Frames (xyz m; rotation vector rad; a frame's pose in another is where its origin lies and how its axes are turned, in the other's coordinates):
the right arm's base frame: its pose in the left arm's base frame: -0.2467 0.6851 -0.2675 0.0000 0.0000 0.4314
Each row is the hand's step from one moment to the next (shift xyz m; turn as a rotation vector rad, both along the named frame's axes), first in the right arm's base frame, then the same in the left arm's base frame.
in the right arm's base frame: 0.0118 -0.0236 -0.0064 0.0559 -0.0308 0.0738
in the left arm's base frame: 0.0206 -0.0165 -0.0064 0.0637 -0.0046 0.0738
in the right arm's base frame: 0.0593 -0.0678 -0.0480 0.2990 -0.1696 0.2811
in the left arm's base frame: 0.0822 -0.0368 -0.0480 0.3425 -0.0290 0.2811
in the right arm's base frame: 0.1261 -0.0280 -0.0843 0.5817 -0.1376 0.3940
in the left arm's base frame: 0.1263 0.0273 -0.0843 0.5859 0.1182 0.3940
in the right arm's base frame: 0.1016 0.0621 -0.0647 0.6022 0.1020 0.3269
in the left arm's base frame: 0.0663 0.0989 -0.0647 0.5044 0.3445 0.3269
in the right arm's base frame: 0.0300 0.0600 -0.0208 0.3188 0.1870 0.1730
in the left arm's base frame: 0.0022 0.0670 -0.0208 0.2114 0.3032 0.1730
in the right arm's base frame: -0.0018 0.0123 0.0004 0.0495 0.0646 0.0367
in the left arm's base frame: -0.0068 0.0104 0.0004 0.0180 0.0794 0.0367
